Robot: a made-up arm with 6 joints.
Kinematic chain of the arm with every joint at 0, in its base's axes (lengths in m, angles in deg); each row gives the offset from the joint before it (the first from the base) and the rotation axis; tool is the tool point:
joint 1: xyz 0 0 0.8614 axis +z
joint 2: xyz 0.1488 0 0 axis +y
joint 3: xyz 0 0 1.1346 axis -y
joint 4: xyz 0 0 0.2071 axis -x
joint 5: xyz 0.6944 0 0 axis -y
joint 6: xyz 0.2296 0 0 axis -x
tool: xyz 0 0 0
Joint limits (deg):
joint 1: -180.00..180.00
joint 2: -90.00..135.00
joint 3: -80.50..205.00
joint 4: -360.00..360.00
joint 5: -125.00..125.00
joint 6: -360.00..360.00
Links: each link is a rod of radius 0.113 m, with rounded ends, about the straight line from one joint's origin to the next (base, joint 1, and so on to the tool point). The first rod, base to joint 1, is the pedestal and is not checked.
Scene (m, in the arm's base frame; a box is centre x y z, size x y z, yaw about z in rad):
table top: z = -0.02
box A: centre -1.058 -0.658 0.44 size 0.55 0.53 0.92 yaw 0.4
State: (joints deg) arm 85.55 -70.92 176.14 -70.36 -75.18 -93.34
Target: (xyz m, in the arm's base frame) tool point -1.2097 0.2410 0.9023
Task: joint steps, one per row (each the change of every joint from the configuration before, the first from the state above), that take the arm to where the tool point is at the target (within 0.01 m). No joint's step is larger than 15 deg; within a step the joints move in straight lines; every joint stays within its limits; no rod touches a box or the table.
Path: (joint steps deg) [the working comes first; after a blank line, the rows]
Joints at the target: -1.20 -54.94 168.84 -72.80 -79.47 -93.34
Straight joint move there: touches box A.

1: -3.12 8.41 -10.71 1.76 -7.43 6.15
2: -3.11 8.41 -10.70 1.77 -7.44 6.16
3: -3.12 8.42 -10.71 1.76 -7.43 6.15
4: -14.46 1.66 1.69 1.77 7.51 0.32
5: -14.46 1.67 1.68 1.77 7.51 0.31
6: -14.45 1.66 1.69 1.77 7.52 0.32
7: -14.46 1.67 1.69 1.78 7.51 0.31
8: -14.46 1.67 1.68 1.77 7.51 0.32
9: -2.55 -8.80 8.20 -8.30 -9.78 -10.02
10: -2.56 -8.79 8.19 -8.29 -9.77 -10.02

